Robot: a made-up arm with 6 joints.
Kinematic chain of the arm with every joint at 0, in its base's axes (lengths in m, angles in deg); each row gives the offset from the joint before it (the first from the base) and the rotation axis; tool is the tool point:
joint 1: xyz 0 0 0.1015 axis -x
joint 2: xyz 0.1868 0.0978 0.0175 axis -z
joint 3: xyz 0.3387 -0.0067 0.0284 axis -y
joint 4: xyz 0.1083 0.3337 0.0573 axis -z
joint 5: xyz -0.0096 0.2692 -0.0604 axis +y
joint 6: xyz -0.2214 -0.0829 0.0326 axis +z
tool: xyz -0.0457 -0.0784 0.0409
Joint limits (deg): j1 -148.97..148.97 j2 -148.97..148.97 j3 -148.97..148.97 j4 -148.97..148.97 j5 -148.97..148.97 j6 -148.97..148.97
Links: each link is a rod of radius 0.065 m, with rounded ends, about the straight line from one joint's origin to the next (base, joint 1, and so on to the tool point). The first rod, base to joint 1, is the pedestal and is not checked.
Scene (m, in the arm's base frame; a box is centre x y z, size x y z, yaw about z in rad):
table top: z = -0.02
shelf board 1: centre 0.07 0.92 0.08 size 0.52 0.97 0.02 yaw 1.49
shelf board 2: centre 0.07 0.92 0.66 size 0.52 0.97 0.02 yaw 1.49
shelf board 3: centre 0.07 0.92 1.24 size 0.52 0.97 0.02 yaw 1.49
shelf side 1: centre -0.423 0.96 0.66 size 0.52 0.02 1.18 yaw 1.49
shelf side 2: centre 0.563 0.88 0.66 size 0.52 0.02 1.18 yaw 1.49
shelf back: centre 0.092 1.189 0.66 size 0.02 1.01 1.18 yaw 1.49
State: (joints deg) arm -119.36 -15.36 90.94 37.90 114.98 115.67
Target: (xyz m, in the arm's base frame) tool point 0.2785 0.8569 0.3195
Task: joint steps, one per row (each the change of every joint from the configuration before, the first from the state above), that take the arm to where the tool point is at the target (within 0.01 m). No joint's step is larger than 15 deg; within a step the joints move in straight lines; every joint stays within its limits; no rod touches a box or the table.
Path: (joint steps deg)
1: 14.85 -1.53 1.65 4.55 1.37 -0.05
2: 14.84 -1.52 1.66 4.55 1.36 -0.05
3: 14.85 -1.53 1.65 4.56 1.37 -0.05
4: 14.85 -1.53 1.65 4.55 1.36 -0.05
5: 14.84 -1.53 1.66 4.55 1.37 -0.05
6: 14.85 -1.52 1.65 4.55 1.36 -0.04
7: 14.85 -1.53 1.66 4.55 1.37 -0.05
8: 14.84 -1.53 1.65 4.56 1.37 -0.05
9: 14.85 -1.53 1.65 4.55 1.36 -0.05
10: -2.58 -2.69 -14.11 -12.49 3.17 4.69
11: -2.58 -2.70 -14.12 -12.49 3.17 4.70
12: -2.58 -2.69 -14.12 -12.49 3.16 4.69
13: -2.58 -2.70 -14.12 -12.49 3.17 4.70
14: -2.58 -2.69 -14.11 -12.49 3.16 4.70

